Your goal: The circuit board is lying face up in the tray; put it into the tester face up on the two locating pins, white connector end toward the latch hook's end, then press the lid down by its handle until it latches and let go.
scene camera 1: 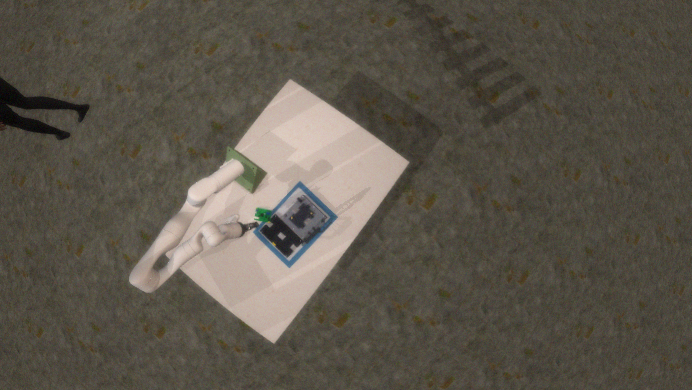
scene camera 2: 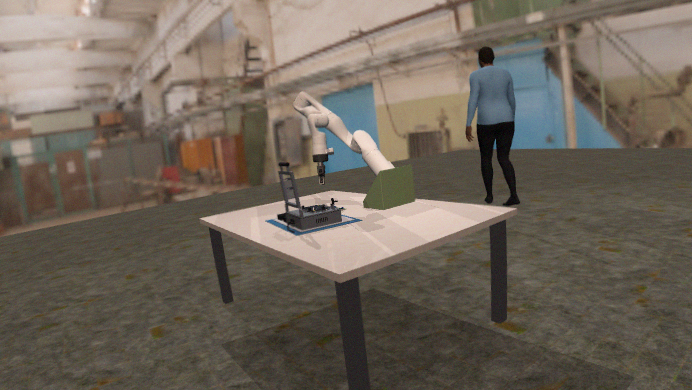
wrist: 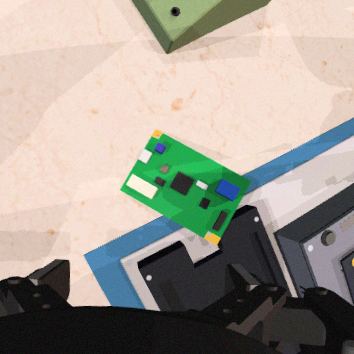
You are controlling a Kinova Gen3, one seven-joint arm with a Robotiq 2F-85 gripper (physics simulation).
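Seen in the pictures: gripper, between the fingertips: (scene camera 1: 250,227) (scene camera 2: 322,184) (wrist: 147,279); arm's base, origin of its link: (scene camera 1: 237,167) (scene camera 2: 390,180).
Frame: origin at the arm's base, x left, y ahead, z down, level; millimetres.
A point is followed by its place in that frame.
Note:
The green circuit board (scene camera 1: 262,213) @(x -134, y 243, z 98 mm) (wrist: 184,184) @(x -142, y 248, z 98 mm) lies face up, askew at the tester's near corner. Its white connector end sticks out over the bare table, and its other end overlaps the blue mat (scene camera 1: 289,263) @(x -275, y 536, z 116 mm) (wrist: 105,263) @(x -250, y 275, z 116 mm) and a black part of the tester. The grey tester (scene camera 1: 304,218) @(x -3, y 459, z 49 mm) (scene camera 2: 315,219) @(x 80, y 492, z 79 mm) (wrist: 323,225) @(x -47, y 357, z 66 mm) stands on the mat with its black lid (scene camera 2: 289,188) @(x 6, y 553, z -56 mm) (scene camera 1: 282,237) @(x -176, y 416, z 112 mm) raised upright. My gripper (scene camera 1: 251,225) @(x -209, y 263, z -14 mm) (scene camera 2: 320,180) @(x -209, y 263, z -14 mm) (wrist: 147,279) @(x -209, y 263, z -14 mm) is open and empty. It hangs well above the board's side of the tester.
The white table (scene camera 1: 310,125) @(x 439, y 151, z 118 mm) (scene camera 2: 411,227) @(x 418, y 285, z 118 mm) carries the arm's green wedge base (scene camera 1: 247,169) @(x 25, y 65, z -25 mm) (scene camera 2: 390,189) @(x 65, y 65, z 31 mm) (wrist: 182,17) @(x -67, y 112, z 72 mm) close behind the board. A person (scene camera 2: 491,125) (scene camera 1: 32,114) walks on the floor beyond the table.

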